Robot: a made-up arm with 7 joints.
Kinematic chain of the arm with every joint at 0, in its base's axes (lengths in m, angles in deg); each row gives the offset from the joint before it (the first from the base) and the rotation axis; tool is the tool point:
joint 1: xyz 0 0 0.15 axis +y
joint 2: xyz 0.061 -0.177 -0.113 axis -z
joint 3: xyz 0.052 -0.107 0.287 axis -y
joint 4: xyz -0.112 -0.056 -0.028 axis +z
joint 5: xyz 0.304 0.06 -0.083 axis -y
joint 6: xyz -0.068 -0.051 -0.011 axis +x
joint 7: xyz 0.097 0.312 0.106 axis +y
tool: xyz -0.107 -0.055 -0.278
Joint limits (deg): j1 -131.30..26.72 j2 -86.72..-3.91 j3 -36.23..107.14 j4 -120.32..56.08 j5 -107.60..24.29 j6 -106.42..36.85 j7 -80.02..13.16
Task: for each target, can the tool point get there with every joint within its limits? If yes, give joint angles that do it. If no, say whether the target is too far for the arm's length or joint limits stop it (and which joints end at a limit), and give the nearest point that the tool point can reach.
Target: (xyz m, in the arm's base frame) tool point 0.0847 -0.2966 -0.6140
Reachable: no: joint limits stop it (at a limit: joint 1, joint 4, joint 6) | nearest point 0.2059 -0.3091 -0.4562 | short by 0.199 m
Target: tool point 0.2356 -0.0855 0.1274
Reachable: yes | joints -62.45 -59.48 -17.07 -5.14 -1.67 -15.38 -6.15
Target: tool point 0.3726 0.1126 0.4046
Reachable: yes | joints -53.16 -53.10 15.48 19.70 5.94 -73.03 -28.28
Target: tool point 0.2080 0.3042 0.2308
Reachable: yes | joints 5.20 -60.37 67.82 33.06 -13.01 -33.39 -33.62
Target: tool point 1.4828 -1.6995 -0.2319
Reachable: no: too far | nearest point 0.6741 -0.8274 -0.0100 | short by 1.210 m
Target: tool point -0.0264 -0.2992 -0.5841
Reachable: no: joint limits stop it (at a limit: joint 1, joint 3, joint 7) | nearest point 0.0720 -0.2923 -0.3580 | short by 0.247 m
